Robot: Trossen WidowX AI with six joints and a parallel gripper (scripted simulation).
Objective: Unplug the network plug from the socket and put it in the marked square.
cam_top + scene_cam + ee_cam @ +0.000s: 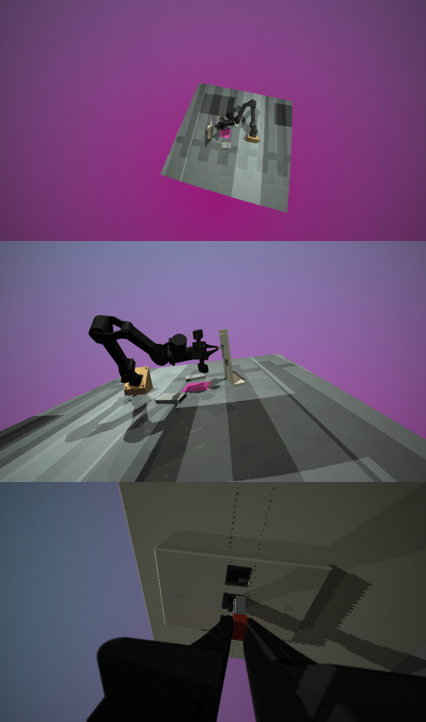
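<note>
Now: the magenta marked square 16 cm below my gripper tip, 12 cm behind it and 4 cm to the right of it. Round my gripper tip: beige upright panel: 6 cm below, 4 cm ahead, 1 cm to the left; then red plug: 1 cm ahead.
</note>
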